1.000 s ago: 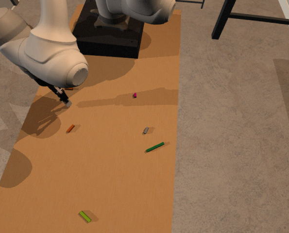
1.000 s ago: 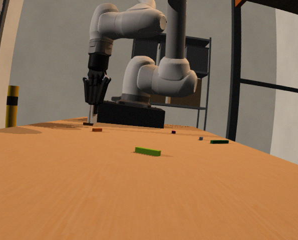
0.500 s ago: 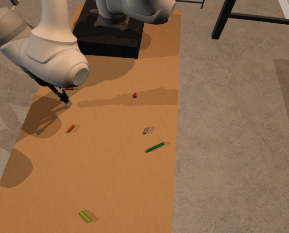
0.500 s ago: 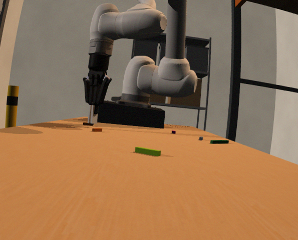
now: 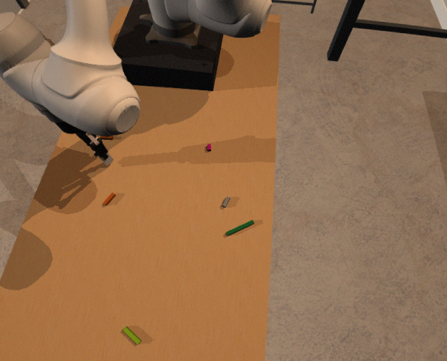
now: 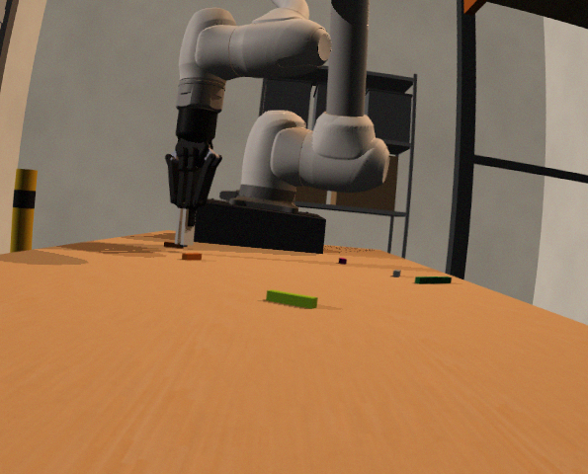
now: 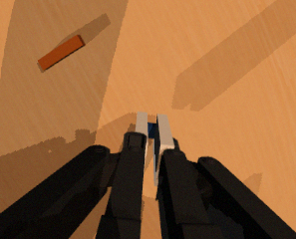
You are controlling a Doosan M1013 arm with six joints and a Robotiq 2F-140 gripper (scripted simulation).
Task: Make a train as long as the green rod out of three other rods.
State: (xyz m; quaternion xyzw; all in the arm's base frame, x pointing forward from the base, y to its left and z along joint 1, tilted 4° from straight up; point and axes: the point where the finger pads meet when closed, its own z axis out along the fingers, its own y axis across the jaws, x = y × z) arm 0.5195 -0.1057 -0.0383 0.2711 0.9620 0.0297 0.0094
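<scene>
Right now the blue rod is 3 cm below my hand. Also, from my hand: green rod (43 cm to the left, 14 cm ahead, 4 cm below); magenta rod (30 cm to the left, 10 cm behind, 4 cm below); grey rod (38 cm to the left, 7 cm ahead, 4 cm below).
</scene>
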